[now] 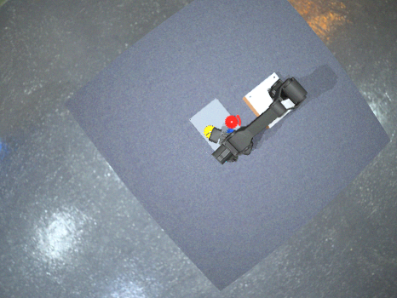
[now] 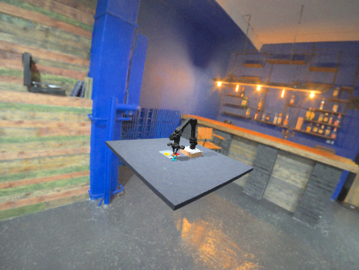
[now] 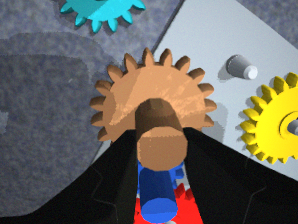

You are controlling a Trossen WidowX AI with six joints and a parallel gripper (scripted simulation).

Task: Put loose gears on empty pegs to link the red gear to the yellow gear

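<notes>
The blue gear lies 40 mm behind my gripper tip, 30 mm to the right of it and 30 mm below it. The rest, counted from my gripper tip: orange gear (10 mm below); then cyan gear (60 mm to the left, 40 mm below, 30 mm ahead); then red gear (70 mm to the right, 60 mm behind, 40 mm below).
</notes>
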